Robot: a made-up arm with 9 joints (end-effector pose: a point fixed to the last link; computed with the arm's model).
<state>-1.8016 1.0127 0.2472 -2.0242 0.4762 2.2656 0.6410 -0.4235 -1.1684</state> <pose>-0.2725 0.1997 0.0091 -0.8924 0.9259 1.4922</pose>
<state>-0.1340 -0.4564 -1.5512 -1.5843 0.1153 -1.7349 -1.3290 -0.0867 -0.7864</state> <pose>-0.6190 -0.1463 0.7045 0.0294 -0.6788 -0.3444</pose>
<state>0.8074 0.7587 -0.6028 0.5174 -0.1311 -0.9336 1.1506 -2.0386 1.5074</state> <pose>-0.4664 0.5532 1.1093 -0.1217 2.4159 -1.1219</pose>
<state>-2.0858 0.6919 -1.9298 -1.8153 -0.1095 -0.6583 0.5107 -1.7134 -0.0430</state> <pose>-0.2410 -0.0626 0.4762 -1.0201 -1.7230 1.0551</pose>
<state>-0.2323 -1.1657 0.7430 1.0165 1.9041 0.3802 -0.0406 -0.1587 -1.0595</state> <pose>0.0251 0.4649 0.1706 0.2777 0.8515 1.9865</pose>
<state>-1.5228 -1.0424 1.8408 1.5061 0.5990 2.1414 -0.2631 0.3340 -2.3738</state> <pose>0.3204 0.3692 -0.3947 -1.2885 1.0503 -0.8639</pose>
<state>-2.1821 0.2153 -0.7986 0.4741 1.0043 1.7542 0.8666 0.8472 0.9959</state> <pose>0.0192 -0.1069 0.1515 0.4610 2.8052 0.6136</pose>
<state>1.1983 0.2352 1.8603 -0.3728 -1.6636 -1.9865 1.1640 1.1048 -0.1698</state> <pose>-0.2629 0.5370 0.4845 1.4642 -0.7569 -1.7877</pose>
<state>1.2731 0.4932 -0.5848 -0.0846 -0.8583 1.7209 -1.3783 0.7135 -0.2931</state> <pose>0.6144 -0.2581 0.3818 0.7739 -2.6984 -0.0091</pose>
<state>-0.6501 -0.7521 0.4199 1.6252 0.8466 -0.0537 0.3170 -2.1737 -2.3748</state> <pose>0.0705 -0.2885 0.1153 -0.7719 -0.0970 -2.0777</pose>
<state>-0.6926 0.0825 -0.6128 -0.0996 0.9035 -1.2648 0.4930 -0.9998 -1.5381</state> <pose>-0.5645 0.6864 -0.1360 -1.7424 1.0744 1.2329</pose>
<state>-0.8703 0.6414 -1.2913 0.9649 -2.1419 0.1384 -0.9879 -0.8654 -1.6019</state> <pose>-0.1781 0.1322 0.4985 1.9164 0.1629 1.7080</pose>
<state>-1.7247 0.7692 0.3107 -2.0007 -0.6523 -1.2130 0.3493 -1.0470 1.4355</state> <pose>-0.1425 -0.2558 -0.7764 0.5175 -0.7821 -2.5633</pose>
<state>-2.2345 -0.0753 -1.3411 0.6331 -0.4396 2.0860 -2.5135 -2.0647 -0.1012</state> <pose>-0.1983 1.0019 -0.1333 2.2371 1.3218 1.5540</pose>
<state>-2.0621 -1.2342 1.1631 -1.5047 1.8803 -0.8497 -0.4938 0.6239 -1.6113</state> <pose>0.5600 0.4801 -0.2608 1.4781 1.9883 1.4959</pose>
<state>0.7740 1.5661 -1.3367 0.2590 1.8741 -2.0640 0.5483 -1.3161 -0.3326</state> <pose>-0.1530 -0.2523 1.0926 -0.4433 1.9405 -1.7382</pose>
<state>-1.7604 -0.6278 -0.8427 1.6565 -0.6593 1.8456 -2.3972 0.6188 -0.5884</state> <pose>0.4351 0.6299 -0.6383 0.5013 1.8150 2.4409</pose>
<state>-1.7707 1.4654 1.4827 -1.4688 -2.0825 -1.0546 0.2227 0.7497 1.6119</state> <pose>-0.0388 0.4853 0.0431 1.6982 -1.2403 0.6181</pose>
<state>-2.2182 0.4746 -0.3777 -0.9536 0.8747 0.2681 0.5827 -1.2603 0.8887</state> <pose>-0.2270 0.6938 0.1490 3.0449 0.3839 -0.0616</pose>
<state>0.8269 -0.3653 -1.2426 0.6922 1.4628 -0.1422 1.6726 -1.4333 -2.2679</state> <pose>-0.3454 0.2155 0.8583 1.8891 -0.3156 0.6608</pose>
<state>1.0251 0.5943 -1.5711 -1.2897 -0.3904 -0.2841 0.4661 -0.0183 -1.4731</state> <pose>0.2814 -0.0344 0.1616 0.6641 2.1745 -0.0998</pose>
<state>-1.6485 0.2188 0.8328 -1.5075 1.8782 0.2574 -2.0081 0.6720 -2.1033</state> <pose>-0.8771 0.1177 -0.3490 2.1454 -1.8797 -0.1203</pose>
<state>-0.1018 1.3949 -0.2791 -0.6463 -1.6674 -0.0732 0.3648 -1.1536 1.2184</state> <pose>-0.8260 -0.7023 0.3591 -0.8240 -1.0349 -1.4399</pose>
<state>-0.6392 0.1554 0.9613 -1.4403 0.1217 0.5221 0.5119 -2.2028 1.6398</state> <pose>-1.1452 0.4018 0.5878 1.2452 2.2959 0.0858</pose>
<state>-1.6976 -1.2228 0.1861 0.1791 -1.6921 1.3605 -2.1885 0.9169 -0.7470</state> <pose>-0.3163 0.3277 -0.4058 0.3355 -1.1351 -1.1642</pose>
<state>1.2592 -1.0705 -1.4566 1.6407 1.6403 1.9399 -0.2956 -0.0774 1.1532</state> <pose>-0.9331 0.1633 0.2186 1.2815 1.0223 1.5001</pose>
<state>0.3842 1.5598 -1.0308 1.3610 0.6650 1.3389 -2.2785 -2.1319 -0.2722</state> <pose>-0.5759 0.1223 1.4578 -0.8412 -1.7034 0.7290</pose>
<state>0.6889 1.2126 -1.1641 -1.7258 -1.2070 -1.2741 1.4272 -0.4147 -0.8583</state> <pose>0.0557 -0.3412 0.4962 -0.2017 1.4358 -0.2957</pose>
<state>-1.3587 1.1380 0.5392 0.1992 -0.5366 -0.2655 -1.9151 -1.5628 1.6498</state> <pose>-0.5689 -0.5389 -0.3098 -1.1858 1.9496 1.8919</pose>
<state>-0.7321 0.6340 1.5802 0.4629 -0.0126 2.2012 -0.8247 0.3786 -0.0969</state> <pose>-1.1774 0.4747 0.0460 1.0568 0.5223 -1.2577</pose>
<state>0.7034 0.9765 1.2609 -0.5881 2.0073 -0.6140 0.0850 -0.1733 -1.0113</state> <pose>0.2743 0.2131 0.8144 -1.1887 1.2290 -0.0518</pose>
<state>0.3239 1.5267 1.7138 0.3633 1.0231 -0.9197 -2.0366 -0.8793 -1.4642</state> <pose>-0.6571 0.2137 1.1390 -0.1312 -1.5264 -0.0338</pose>
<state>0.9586 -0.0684 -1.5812 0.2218 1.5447 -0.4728 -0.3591 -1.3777 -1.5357</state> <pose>-0.6559 0.6974 0.6318 -0.1926 -2.1157 -1.0035</pose>
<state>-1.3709 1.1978 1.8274 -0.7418 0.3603 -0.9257 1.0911 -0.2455 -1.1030</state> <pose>-0.6766 0.4126 -0.1829 -0.0979 -1.5595 -2.2879</pose>
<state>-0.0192 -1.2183 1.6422 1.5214 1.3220 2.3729 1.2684 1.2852 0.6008</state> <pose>-0.7182 0.2062 0.2696 -0.1186 1.4470 -0.7727</pose>
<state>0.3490 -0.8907 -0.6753 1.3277 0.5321 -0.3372 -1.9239 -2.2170 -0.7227</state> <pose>-0.8396 0.6945 -0.1852 0.3858 1.3404 2.4522</pose>
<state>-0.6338 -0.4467 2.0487 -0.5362 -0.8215 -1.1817 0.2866 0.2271 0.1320</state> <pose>-0.1777 -0.2771 -0.2110 -0.6214 2.1891 0.5320</pose>
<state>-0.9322 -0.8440 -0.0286 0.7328 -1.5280 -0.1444 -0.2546 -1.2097 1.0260</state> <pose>-0.5378 0.9117 -0.4121 1.5373 1.1249 -1.0774</pose>
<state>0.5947 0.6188 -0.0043 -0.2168 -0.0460 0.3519 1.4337 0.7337 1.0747</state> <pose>-0.1758 0.7826 0.6712 1.7022 0.0639 -0.5897</pose>
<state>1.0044 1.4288 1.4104 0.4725 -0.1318 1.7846 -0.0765 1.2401 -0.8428</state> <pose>0.3156 -0.3702 1.0311 0.4241 -2.2231 1.3443</pose>
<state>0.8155 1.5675 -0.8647 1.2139 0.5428 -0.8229 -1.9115 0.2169 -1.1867</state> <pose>0.3334 -0.1552 1.0622 1.1215 0.6566 0.7725</pose>
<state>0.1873 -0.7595 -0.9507 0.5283 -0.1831 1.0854 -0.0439 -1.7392 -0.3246</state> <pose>-0.2296 0.3339 -0.4310 -0.9734 2.1567 1.1529</pose>
